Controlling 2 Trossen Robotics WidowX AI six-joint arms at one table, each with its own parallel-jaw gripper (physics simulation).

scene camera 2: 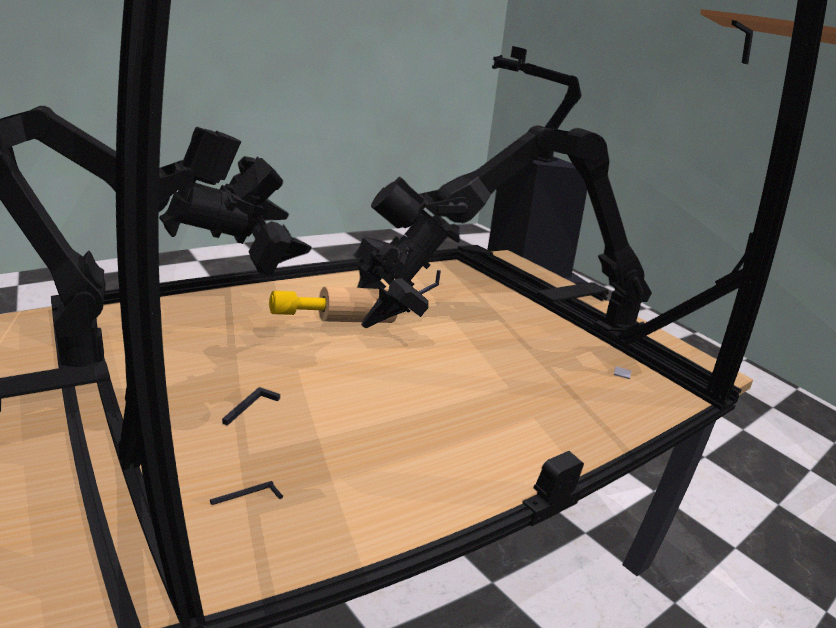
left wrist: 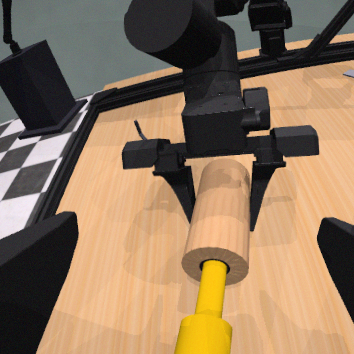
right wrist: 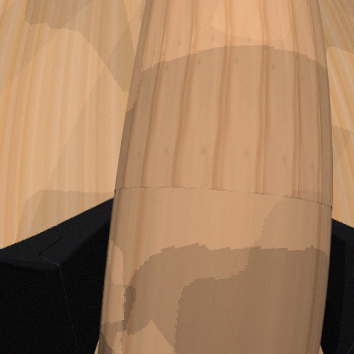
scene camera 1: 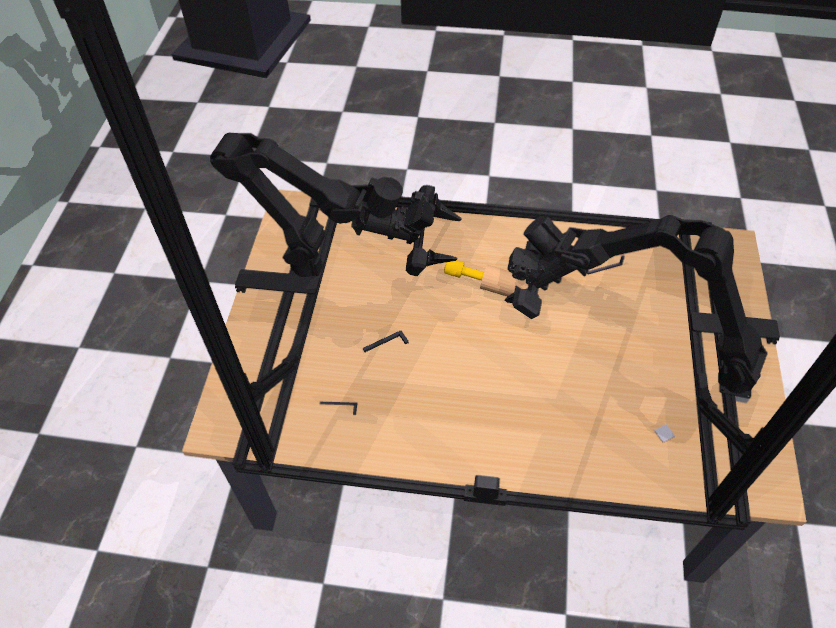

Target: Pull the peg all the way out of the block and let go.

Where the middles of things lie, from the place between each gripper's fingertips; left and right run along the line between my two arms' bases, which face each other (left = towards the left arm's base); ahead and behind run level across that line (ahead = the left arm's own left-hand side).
My left hand is 120 mm above the yellow peg (scene camera 2: 280, 302), 30 mm to the left of it and 30 mm short of it. Also, from my left hand: round wooden block (scene camera 2: 343, 304) 140 mm below, 120 mm to the right, 20 mm ahead.
Right now the yellow peg is 9 cm to the left of my right hand and 4 cm above it. The rest, counted from my right hand: round wooden block: 2 cm above.
